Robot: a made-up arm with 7 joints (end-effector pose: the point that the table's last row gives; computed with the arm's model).
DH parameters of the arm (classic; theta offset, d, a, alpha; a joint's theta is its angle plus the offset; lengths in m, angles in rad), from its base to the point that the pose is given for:
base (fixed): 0 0.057 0 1.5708
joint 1: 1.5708 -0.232 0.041 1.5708
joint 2: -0.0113 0 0.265 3.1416
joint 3: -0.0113 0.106 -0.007 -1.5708
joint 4: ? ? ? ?
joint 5: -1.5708 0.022 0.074 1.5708
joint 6: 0 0.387 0.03 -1.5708
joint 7: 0.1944 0 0.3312 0
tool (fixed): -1.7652 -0.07 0 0
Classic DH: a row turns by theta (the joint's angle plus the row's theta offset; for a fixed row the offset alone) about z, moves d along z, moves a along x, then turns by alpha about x.
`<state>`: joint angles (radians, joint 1 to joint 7).
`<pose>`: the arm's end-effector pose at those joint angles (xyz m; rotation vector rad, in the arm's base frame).
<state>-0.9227 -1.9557 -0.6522 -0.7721 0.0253 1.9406 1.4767</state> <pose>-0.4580 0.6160 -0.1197 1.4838 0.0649 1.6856</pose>
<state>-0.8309 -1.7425 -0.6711 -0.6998 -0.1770 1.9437 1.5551</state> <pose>-0.3343 0.7246 -0.1223 1.3220 -0.4740 1.6180</pose>
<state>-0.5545 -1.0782 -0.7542 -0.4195 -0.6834 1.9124 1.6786</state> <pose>0.0316 0.8261 0.1111 0.7241 -1.5187 0.9292</pose>
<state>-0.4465 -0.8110 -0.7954 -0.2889 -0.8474 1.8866 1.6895</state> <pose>0.1070 0.7711 0.2484 0.5978 -1.6852 0.5279</pose>
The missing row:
joint 4: -1.5708 0.291 0.052 -1.5708
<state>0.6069 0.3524 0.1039 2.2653 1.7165 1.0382 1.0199</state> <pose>-0.1589 0.4381 0.5527 -2.6811 -0.8316 -0.7401</pose>
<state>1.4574 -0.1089 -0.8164 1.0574 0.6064 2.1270 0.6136</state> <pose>-0.5746 0.5027 0.2953 2.2467 0.5119 1.5528</pose>
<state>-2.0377 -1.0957 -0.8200 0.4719 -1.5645 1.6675 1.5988</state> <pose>0.0447 0.6711 0.0644 0.0304 0.8377 0.3068</pose>
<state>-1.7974 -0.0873 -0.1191 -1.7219 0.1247 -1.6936 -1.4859</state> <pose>0.9656 0.6058 -0.0477 -1.3014 -1.2274 -0.9642</pose>
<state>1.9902 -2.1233 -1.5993 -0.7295 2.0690 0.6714 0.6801</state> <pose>0.5425 0.5938 -0.2180 -2.0697 0.0595 0.8833</pose>
